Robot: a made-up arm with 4 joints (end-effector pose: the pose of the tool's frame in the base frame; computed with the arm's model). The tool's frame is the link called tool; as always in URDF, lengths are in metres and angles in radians.
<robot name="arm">
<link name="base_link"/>
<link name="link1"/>
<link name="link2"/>
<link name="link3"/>
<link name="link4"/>
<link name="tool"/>
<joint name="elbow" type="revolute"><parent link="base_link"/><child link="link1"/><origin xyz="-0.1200 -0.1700 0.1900" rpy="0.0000 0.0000 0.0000"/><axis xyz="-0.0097 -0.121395 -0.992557"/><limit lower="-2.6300" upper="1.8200"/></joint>
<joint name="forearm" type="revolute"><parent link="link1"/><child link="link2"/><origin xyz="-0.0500 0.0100 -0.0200" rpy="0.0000 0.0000 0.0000"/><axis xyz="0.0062 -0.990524 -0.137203"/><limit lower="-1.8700" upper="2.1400"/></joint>
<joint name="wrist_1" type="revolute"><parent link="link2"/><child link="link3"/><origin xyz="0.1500 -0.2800 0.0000" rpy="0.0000 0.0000 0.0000"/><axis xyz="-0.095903 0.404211 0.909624"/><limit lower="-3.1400" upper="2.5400"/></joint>
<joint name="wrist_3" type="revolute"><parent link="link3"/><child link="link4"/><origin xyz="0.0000 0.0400 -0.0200" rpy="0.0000 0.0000 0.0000"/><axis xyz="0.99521 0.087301 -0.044"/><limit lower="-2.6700" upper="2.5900"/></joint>
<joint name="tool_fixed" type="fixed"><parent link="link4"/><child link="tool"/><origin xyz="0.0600 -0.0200 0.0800" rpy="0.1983 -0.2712 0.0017"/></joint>
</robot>
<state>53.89 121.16 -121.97 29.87</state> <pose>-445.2 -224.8 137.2 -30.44 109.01 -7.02</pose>
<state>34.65 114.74 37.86 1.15</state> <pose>-417.2 -243.0 271.9 -54.78 -97.26 -5.14</pose>
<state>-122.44 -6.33 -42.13 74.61</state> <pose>86.3 104.3 60.0 78.00 61.05 47.94</pose>
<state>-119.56 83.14 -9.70 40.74</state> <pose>226.3 -71.4 279.6 132.54 1.44 74.94</pose>
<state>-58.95 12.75 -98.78 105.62</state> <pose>227.2 -272.4 117.7 145.69 -58.97 -18.34</pose>
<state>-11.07 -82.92 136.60 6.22</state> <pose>-76.1 -345.7 43.3 -80.27 -112.64 -94.01</pose>
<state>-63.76 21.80 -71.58 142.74</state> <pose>255.2 -174.1 141.8 -170.96 8.51 -3.17</pose>
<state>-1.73 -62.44 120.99 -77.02</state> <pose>-74.1 -411.8 148.8 51.92 -1.12 137.06</pose>
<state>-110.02 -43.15 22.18 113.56</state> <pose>70.0 -61.6 -83.6 9.07 116.84 5.30</pose>
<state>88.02 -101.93 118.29 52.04</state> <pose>-292.1 -115.5 -35.6 156.66 59.98 47.92</pose>
